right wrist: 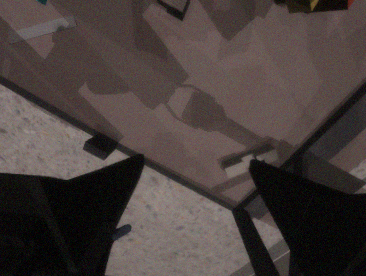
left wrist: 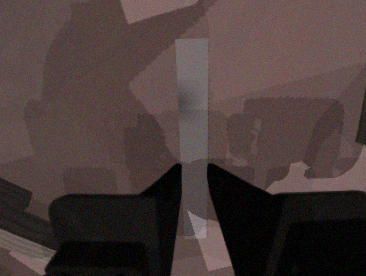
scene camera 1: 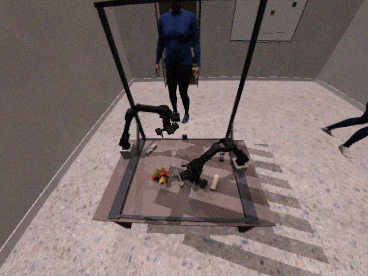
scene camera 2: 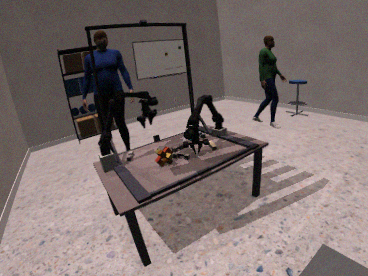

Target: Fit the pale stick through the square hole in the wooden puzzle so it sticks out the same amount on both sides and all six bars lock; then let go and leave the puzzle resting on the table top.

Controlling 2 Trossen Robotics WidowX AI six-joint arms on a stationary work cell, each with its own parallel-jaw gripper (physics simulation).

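Places are measured from the left arm's base along level axes (x back, y right, z up), in centimetres.
Pixels of known places: left gripper, fingertip midpoint: (left wrist: 194, 169) (scene camera 1: 194, 183) (scene camera 2: 197, 153); right gripper, fingertip midpoint: (right wrist: 196, 161) (scene camera 1: 168, 135) (scene camera 2: 147, 126); left arm's base at its link origin: (scene camera 1: 240, 162) (scene camera 2: 218, 128); right arm's base at its link origin: (scene camera 1: 126, 146) (scene camera 2: 105, 153).
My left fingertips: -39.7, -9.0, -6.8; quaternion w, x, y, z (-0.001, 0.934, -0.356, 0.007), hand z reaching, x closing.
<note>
Ahead of a thing's pixels: the offset from my left fingertips to its middle, as dx, dy, dz.
The wooden puzzle (scene camera 1: 161, 175) (scene camera 2: 163, 155), a red, yellow, orange and dark cluster of crossed bars, rests on the table; part of it shows at the top of the right wrist view (right wrist: 320, 5). The pale stick @[+0.6, +0.7, +0.1] (left wrist: 193, 130), smooth and greyish, runs lengthwise between the fingers of my left gripper (left wrist: 194, 169) (scene camera 2: 196, 151). Those fingers are shut on it, low at the table top, to the right of the puzzle in both scene views. The gripper hides the stick in scene camera 1. My right gripper (right wrist: 196, 161) (scene camera 2: 146, 123) is open and empty, high above the table's back left area.
A beige block @[+15.4, -2.3, +1.6] (scene camera 1: 215, 182) (scene camera 2: 212, 145) lies right of the left gripper. A grey striped bar @[-11.6, +4.8, +1.6] (scene camera 1: 179, 179) (left wrist: 25, 217) lies between puzzle and left gripper. Another greyish strip @[+17.4, +31.5, +0.1] (right wrist: 42, 30) and a light notched piece @[-35.0, +39.7, +1.6] (scene camera 1: 151, 149) (right wrist: 250, 163) lie farther back. Frame posts stand at the table's edges.
</note>
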